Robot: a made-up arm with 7 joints. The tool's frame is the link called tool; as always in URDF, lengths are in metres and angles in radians.
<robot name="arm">
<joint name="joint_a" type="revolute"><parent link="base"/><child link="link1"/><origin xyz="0 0 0.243" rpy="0 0 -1.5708"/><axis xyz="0 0 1"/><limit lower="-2.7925" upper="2.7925" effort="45" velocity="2.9"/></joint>
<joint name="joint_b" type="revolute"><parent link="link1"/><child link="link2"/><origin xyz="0.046 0 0.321" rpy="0 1.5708 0"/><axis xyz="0 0 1"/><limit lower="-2.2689" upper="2.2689" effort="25" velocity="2.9"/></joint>
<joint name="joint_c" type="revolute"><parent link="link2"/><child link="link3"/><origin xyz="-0.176 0 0.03" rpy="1.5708 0 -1.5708"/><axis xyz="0 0 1"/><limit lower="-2.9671" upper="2.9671" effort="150" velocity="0.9"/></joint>
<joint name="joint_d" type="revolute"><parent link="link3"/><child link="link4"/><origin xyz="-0.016 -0.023 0.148" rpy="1.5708 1.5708 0"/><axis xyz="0 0 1"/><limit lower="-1.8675" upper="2.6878" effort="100" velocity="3"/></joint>
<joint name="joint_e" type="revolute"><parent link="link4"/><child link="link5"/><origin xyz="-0.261 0.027 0.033" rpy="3.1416 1.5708 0"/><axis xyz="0 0 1"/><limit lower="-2.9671" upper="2.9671" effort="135" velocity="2.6"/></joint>
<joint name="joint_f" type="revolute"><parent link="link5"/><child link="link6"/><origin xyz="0.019 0 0.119" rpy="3.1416 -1.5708 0"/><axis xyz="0 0 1"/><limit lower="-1.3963" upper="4.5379" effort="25" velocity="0.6"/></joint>
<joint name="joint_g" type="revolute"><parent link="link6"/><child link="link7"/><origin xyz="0.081 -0.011 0.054" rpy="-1.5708 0 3.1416"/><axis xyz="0 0 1"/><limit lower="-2.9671" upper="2.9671" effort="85" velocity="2.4"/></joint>
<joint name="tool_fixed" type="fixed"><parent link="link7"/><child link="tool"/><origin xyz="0 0 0" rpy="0 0 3.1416"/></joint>
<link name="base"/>
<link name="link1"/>
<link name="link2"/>
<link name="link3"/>
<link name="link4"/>
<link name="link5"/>
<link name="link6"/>
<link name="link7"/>
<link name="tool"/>
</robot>
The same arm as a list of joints. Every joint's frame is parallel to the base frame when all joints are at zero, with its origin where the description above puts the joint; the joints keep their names.
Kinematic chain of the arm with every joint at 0, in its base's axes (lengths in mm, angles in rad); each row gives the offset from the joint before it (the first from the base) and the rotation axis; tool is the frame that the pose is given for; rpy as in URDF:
joint_a: xyz 0.0 0.0 243.0 axis +z
joint_b: xyz 0.0 -46.0 321.0 axis -y
joint_c: xyz 0.0 -30.0 176.0 axis +z
joint_d: xyz 16.0 23.0 148.0 axis +y
joint_e: xyz -27.0 33.0 261.0 axis +z
joint_f: xyz 0.0 -19.0 119.0 axis -y
joint_g: xyz 11.0 -54.0 81.0 axis +x
tool: xyz 0.0 0.0 0.0 rpy -3.1416 -1.5708 0.0000
Joint limits (rad, base to tool): -2.7925..2.7925 -2.2689..2.2689 -2.9671..2.9671 -1.8675..2.6878 -2.9671..2.9671 -1.3963..4.5379 -2.9671..2.9671

